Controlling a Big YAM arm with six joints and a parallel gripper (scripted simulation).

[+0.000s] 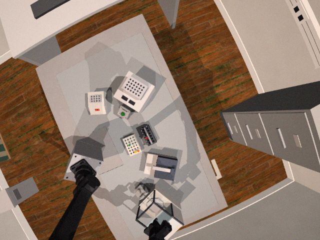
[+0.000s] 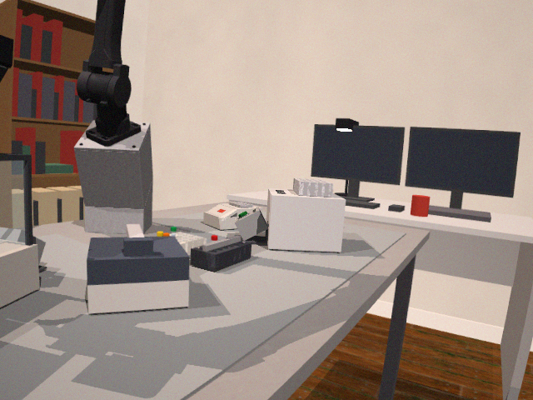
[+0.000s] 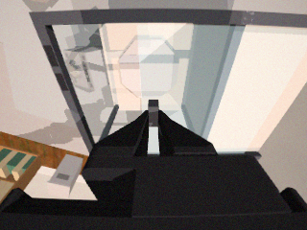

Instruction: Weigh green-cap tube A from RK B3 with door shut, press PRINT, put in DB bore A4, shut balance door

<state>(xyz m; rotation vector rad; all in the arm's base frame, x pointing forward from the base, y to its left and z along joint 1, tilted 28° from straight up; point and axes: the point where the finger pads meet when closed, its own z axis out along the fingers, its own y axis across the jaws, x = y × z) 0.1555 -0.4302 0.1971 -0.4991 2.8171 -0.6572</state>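
The spectrophotometer is 210 mm to the left of my hand, 170 mm ahead of it and 160 mm below it. Round my hand: tinted glass pane: 30 mm to the right, 10 mm below, 10 mm ahead; then white print key: 150 mm to the left, 150 mm below, 40 mm behind; then pale pan: 140 mm below, 10 mm to the left.
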